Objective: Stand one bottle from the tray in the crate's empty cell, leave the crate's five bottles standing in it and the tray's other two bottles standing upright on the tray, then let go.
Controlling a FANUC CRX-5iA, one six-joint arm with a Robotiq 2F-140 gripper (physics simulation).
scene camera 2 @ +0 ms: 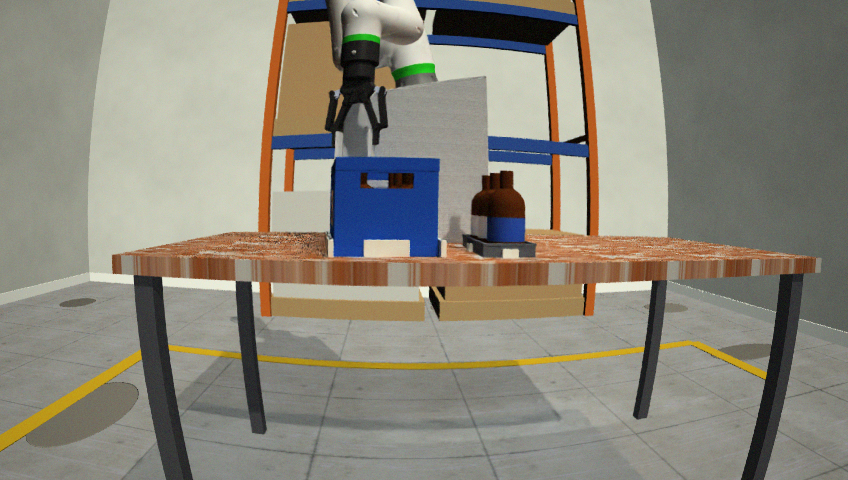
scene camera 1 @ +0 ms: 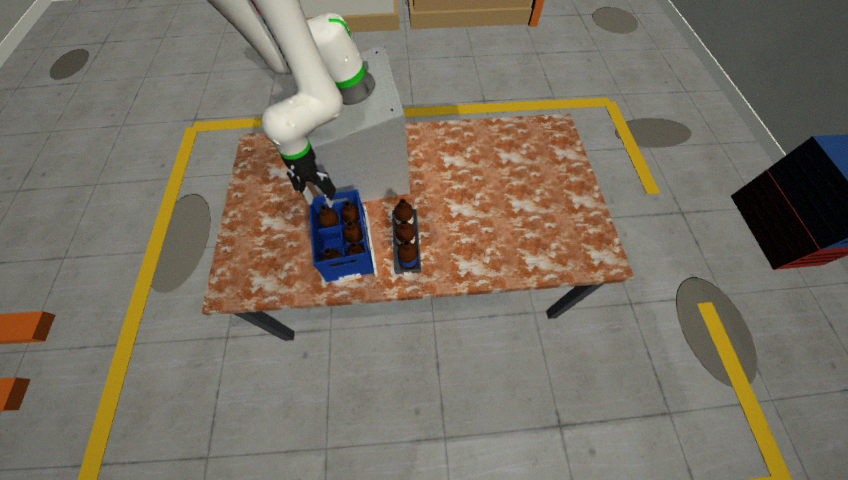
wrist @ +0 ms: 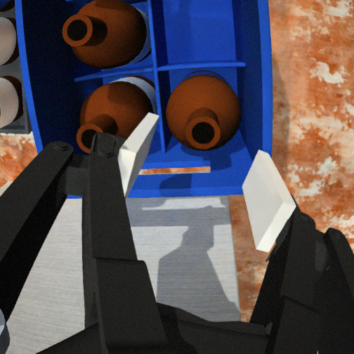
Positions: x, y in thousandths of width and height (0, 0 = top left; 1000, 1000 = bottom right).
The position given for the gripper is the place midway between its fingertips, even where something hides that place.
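Note:
Gripper (scene camera 2: 418, 336), (scene camera 1: 379, 422), (wrist: 572, 431). Pale block (scene camera 2: 438, 518).

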